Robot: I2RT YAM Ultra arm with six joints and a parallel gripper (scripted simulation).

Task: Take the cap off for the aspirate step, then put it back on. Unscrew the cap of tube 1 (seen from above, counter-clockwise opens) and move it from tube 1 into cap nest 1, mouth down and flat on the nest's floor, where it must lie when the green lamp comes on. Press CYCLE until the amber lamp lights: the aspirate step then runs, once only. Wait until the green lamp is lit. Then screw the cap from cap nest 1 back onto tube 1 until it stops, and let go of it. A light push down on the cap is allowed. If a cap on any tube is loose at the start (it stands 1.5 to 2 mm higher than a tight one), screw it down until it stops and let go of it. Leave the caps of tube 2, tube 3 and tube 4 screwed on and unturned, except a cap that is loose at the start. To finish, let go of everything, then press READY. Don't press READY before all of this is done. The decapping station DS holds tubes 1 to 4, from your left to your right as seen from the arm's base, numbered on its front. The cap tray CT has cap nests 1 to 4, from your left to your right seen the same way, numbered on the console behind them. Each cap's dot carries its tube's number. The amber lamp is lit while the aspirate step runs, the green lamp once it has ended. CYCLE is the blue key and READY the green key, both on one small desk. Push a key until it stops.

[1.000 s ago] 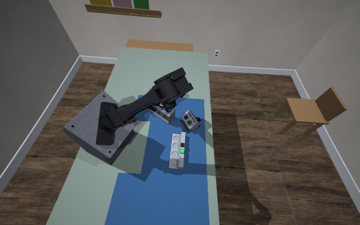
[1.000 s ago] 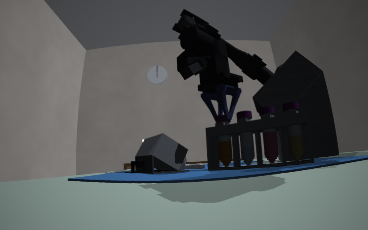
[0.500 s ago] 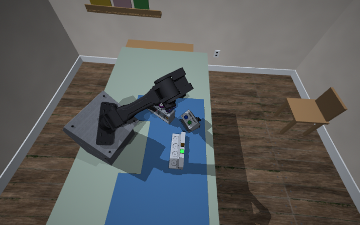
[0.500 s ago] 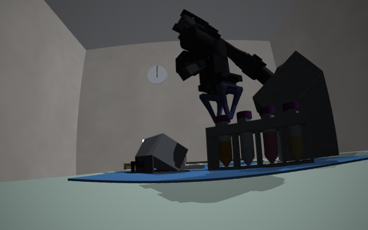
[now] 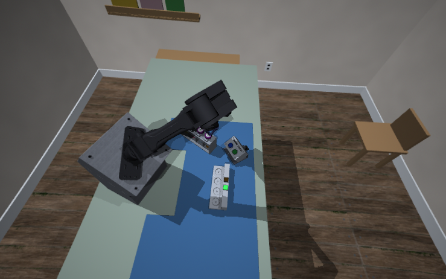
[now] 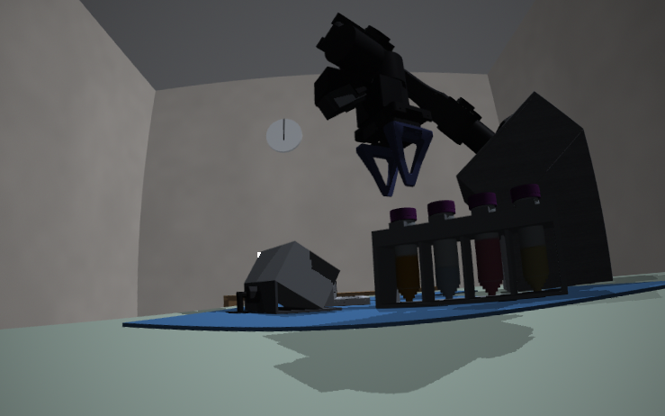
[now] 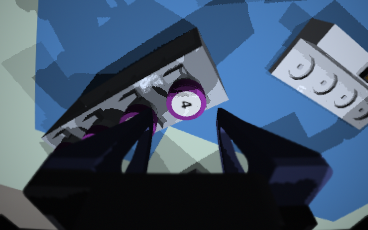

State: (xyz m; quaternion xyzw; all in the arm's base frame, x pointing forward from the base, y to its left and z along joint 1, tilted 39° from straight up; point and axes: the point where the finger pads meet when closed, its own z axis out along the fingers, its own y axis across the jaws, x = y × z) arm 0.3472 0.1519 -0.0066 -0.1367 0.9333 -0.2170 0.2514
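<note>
Right now my hand is 120 mm short of the green ready key, 100 mm to the left of it and 90 mm above it. Also, from my hand: key desk: 120 mm ahead, 80 mm to the right, 100 mm below; threaded neck of tube 1: 100 mm behind, 120 mm to the left, 40 mm below; blue cycle key: 100 mm ahead, 50 mm to the right, 90 mm below.
</note>
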